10 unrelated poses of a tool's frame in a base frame.
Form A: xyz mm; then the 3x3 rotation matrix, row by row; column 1 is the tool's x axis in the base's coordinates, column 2 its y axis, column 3 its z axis. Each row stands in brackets.
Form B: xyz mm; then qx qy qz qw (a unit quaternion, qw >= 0). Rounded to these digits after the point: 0 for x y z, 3 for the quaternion. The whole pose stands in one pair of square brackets.
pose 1, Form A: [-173, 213, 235], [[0.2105, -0.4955, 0.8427], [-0.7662, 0.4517, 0.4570], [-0.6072, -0.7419, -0.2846]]
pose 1, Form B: [-173, 213, 235, -0.511, 0.618, -0.115, 0.587]
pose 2, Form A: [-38, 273, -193], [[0.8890, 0.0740, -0.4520], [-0.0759, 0.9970, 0.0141], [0.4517, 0.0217, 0.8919]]
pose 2, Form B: [-38, 273, -193, 0.002, -0.232, -0.039, 0.972]
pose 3, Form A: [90, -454, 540], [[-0.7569, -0.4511, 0.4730], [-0.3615, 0.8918, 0.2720], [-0.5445, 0.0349, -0.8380]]
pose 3, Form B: [90, -454, 540, -0.218, 0.934, 0.082, 0.272]
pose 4, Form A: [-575, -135, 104], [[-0.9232, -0.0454, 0.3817], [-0.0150, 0.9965, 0.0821], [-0.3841, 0.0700, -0.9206]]
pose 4, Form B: [-575, -135, 104, -0.015, 0.980, 0.039, 0.195]
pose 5, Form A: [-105, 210, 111], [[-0.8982, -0.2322, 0.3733], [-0.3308, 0.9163, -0.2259], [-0.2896, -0.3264, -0.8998]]
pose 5, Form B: [-105, 210, 111, -0.146, 0.964, -0.143, 0.172]
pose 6, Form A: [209, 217, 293], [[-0.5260, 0.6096, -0.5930], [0.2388, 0.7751, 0.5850], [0.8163, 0.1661, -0.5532]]
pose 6, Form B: [209, 217, 293, -0.251, -0.845, -0.222, 0.417]
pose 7, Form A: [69, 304, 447], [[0.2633, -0.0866, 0.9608], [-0.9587, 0.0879, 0.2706], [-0.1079, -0.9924, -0.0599]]
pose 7, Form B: [69, 304, 447, -0.556, 0.470, -0.384, 0.568]
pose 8, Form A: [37, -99, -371], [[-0.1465, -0.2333, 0.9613], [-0.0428, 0.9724, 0.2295], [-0.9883, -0.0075, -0.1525]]
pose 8, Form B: [37, -99, -371, -0.092, 0.754, 0.074, 0.647]
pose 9, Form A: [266, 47, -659], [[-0.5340, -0.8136, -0.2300], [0.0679, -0.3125, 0.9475], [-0.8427, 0.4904, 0.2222]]
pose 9, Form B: [266, 47, -659, -0.373, 0.500, 0.719, 0.306]
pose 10, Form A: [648, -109, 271], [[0.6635, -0.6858, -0.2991], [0.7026, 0.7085, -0.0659], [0.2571, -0.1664, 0.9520]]
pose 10, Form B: [648, -109, 271, -0.028, -0.153, 0.381, 0.912]
